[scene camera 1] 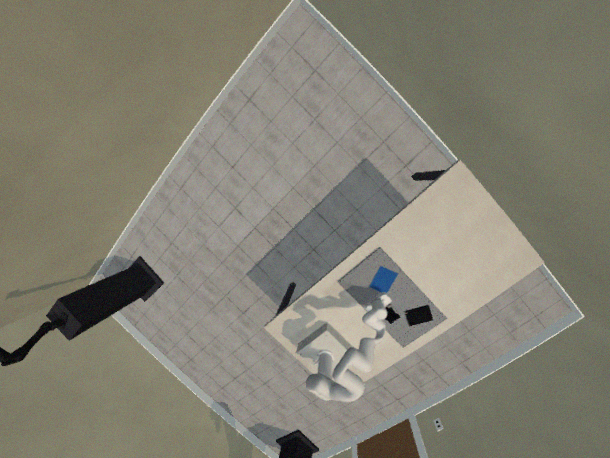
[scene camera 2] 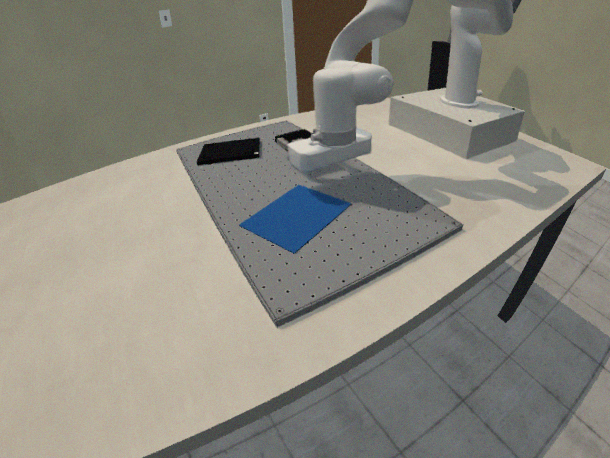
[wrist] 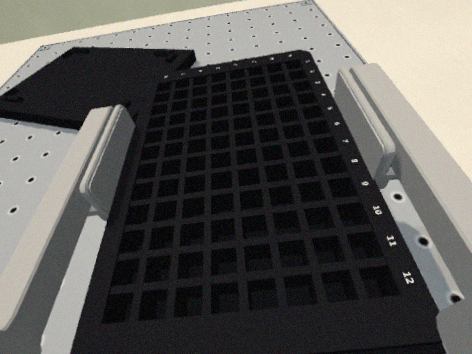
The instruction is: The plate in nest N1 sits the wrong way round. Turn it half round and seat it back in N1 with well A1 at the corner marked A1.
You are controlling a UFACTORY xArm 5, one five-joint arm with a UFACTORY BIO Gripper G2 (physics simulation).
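Note:
My gripper (wrist: 239, 145) is shut on the black well plate (scene camera 1: 393, 315) (scene camera 2: 296, 134) (wrist: 237, 187), with one finger along each long side. The plate is held above the perforated board, beside the nest. In the wrist view its printed numbers run down the right edge, from the small ones at the far end to 12 near the camera; the letters at the far edge are too small to read. The black nest N1 (scene camera 1: 419, 315) (scene camera 2: 230, 151) (wrist: 95, 82) holds no plate and has raised corner pieces; the plate and left finger hide part of it in the wrist view. Its A1 mark cannot be read.
A flat blue rectangle (scene camera 1: 384, 279) (scene camera 2: 295, 217) lies on the grey perforated board (scene camera 1: 361, 274) (scene camera 2: 280, 280) (wrist: 260, 35). The board lies on the pale table (scene camera 1: 475, 225) (scene camera 2: 125, 300). The arm's box-shaped base (scene camera 2: 470, 127) stands on the table at the back right in scene camera 2.

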